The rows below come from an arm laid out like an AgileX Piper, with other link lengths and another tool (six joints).
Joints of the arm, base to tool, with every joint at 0 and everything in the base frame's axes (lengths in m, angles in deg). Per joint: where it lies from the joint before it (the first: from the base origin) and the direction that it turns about. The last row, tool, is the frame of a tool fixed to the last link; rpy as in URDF.
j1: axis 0 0 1 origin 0 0 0.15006
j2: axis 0 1 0 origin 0 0 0
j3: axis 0 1 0 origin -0.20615 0 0.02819
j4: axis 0.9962 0 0.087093 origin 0.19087 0 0.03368
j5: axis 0 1 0 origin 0 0 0
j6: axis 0.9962 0 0.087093 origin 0.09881 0 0.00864
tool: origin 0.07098 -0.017 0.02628 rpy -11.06 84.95 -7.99
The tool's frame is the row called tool.
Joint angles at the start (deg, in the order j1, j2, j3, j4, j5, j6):
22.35, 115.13, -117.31, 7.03, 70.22, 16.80
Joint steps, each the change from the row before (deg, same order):
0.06, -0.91, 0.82, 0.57, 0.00, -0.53
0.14, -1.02, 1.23, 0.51, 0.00, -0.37
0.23, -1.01, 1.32, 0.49, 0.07, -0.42
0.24, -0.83, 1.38, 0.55, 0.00, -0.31
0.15, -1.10, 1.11, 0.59, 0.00, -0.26
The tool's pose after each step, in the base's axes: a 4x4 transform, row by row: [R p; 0 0 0 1], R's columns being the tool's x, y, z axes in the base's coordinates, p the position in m. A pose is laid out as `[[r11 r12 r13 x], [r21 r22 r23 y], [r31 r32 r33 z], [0 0 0 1]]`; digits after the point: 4 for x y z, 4 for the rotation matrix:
[[-0.9155 -0.1731 0.3632 0.3618], [-0.0431 0.9397 0.3393 0.1482], [-0.4000 0.2950 -0.8677 0.2194], [0 0 0 1]]
[[-0.9170 -0.1804 0.3558 0.3577], [-0.0498 0.9367 0.3465 0.1491], [-0.3958 0.3000 -0.8680 0.2204], [0 0 0 1]]
[[-0.9192 -0.1892 0.3455 0.3531], [-0.0595 0.9338 0.3528 0.1505], [-0.3893 0.3038 -0.8696 0.2207], [0 0 0 1]]
[[-0.9227 -0.1952 0.3324 0.3485], [-0.0676 0.9309 0.3590 0.1520], [-0.3795 0.3088 -0.8721 0.2196], [0 0 0 1]]
[[-0.9232 -0.2015 0.3272 0.3443], [-0.0718 0.9269 0.3684 0.1531], [-0.3775 0.3166 -0.8702 0.2216], [0 0 0 1]]

